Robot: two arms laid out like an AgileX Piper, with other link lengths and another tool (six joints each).
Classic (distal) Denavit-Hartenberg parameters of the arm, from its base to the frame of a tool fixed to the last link. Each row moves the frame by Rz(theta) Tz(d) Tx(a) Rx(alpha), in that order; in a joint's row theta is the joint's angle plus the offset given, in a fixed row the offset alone. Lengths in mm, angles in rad.
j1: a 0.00  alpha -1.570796  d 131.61  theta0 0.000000
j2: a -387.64  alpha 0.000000  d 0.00  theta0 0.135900
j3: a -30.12  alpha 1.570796  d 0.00  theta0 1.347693
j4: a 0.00  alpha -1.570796  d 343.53  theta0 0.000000
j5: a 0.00  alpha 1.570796  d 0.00  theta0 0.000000
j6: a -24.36  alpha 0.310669  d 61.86  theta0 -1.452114
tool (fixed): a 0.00  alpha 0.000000  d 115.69  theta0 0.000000
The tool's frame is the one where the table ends.
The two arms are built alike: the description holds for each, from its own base.
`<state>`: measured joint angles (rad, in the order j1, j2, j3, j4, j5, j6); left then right.
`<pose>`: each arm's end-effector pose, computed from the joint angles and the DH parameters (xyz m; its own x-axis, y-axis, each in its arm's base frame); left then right.
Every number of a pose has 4 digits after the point.
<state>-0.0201 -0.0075 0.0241 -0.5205 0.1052 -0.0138 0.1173 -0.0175 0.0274 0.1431 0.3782 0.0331</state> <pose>0.1307 0.0249 0.2545 -0.0579 -0.9136 0.4025 0.2591 -0.4031 -0.8777 0.1272 0.0376 0.2228 0.0784 -0.9558 -0.2835 -0.0226 0.2826 -0.9590</pose>
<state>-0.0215 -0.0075 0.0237 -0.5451 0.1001 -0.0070 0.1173 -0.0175 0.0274 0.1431 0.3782 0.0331</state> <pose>0.1306 0.0251 0.2551 -0.0604 -0.9062 0.4186 0.2630 -0.4190 -0.8691 0.1272 0.0376 0.2228 0.0784 -0.9558 -0.2835 -0.0226 0.2826 -0.9590</pose>
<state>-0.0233 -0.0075 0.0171 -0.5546 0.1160 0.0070 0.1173 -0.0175 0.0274 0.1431 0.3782 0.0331</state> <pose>0.1307 0.0232 0.2564 -0.0679 -0.9076 0.4142 0.2531 -0.4173 -0.8728 0.1272 0.0376 0.2228 0.0784 -0.9558 -0.2835 -0.0226 0.2826 -0.9590</pose>
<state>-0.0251 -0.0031 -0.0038 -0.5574 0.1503 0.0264 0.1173 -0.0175 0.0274 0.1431 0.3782 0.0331</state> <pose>0.1305 0.0194 0.2621 -0.0823 -0.9136 0.3983 0.2351 -0.4062 -0.8830 0.1272 0.0376 0.2228 0.0784 -0.9558 -0.2835 -0.0226 0.2826 -0.9590</pose>
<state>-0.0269 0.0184 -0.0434 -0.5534 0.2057 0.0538 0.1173 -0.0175 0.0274 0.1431 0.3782 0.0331</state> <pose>0.1314 0.0133 0.2726 -0.1017 -0.9240 0.3686 0.1998 -0.3819 -0.9023 0.1272 0.0376 0.2228 0.0784 -0.9558 -0.2835 -0.0226 0.2826 -0.9590</pose>
